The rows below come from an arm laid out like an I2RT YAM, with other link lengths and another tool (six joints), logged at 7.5 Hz.
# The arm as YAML. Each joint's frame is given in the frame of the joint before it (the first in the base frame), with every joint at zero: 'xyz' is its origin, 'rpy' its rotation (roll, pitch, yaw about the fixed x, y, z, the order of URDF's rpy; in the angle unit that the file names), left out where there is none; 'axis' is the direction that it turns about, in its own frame. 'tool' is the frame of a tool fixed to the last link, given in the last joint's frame.
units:
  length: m
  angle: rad
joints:
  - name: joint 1
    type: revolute
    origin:
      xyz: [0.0, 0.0, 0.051]
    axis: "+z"
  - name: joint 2
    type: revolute
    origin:
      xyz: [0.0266, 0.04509, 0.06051]
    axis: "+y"
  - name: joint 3
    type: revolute
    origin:
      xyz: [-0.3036, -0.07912, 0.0]
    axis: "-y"
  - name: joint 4
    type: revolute
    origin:
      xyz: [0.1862, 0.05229, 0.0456]
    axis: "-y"
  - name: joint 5
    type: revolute
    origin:
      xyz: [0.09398, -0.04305, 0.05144]
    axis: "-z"
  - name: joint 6
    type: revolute
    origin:
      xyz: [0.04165, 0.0, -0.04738]
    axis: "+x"
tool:
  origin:
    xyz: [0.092, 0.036, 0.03]
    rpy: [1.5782, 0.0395, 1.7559]
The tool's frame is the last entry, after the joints.
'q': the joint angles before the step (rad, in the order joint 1, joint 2, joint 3, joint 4, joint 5, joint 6). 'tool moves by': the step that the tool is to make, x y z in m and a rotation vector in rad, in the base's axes. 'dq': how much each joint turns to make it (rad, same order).
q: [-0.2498 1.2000 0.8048 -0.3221 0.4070 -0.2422]
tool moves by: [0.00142 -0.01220 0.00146 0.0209 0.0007 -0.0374]
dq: [-0.0463 0.0257 0.0282 -0.0126 -0.0199 0.0098]
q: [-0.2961 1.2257 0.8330 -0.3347 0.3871 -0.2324]
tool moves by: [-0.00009 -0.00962 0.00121 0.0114 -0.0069 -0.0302]
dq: [-0.0351 0.0136 0.0114 0.0026 -0.0123 0.0069]
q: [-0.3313 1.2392 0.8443 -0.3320 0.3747 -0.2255]
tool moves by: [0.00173 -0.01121 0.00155 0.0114 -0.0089 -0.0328]
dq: [-0.0368 0.0223 0.0165 0.0073 -0.0121 0.0082]
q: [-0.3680 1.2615 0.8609 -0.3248 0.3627 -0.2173]
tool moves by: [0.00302 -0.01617 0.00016 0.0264 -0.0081 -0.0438]
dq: [-0.0529 0.0401 0.0283 0.0039 -0.0251 0.0154]
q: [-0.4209 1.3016 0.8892 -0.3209 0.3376 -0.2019]
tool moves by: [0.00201 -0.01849 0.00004 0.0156 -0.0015 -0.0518]
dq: [-0.0507 0.0428 0.0335 -0.0001 -0.0091 0.0123]
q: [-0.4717 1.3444 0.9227 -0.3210 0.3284 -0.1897]
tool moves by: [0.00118 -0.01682 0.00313 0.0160 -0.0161 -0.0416]
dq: [-0.0490 0.0326 0.0334 0.0021 -0.0202 0.0116]
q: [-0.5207 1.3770 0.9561 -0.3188 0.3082 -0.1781]
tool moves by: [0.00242 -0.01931 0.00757 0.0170 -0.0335 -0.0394]
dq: [-0.0551 0.0357 0.0471 0.0043 -0.0330 0.0139]
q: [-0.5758 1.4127 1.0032 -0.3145 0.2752 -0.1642]
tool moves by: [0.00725 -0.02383 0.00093 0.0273 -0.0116 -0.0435]
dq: [-0.0498 0.0719 0.0699 -0.0086 -0.0241 0.0181]
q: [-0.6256 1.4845 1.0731 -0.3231 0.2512 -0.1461]
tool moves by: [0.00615 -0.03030 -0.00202 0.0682 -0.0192 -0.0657]
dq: [-0.0635 0.0938 0.1054 -0.0497 -0.0433 0.0508]
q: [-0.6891 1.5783 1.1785 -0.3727 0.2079 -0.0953]
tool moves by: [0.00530 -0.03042 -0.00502 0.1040 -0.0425 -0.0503]
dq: [-0.0721 0.1014 0.1153 -0.0607 -0.0910 0.0594]
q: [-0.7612 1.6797 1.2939 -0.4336 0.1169 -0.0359]
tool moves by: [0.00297 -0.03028 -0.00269 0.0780 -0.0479 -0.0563]
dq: [-0.0606 0.0893 0.1076 -0.0448 -0.0686 0.0568]
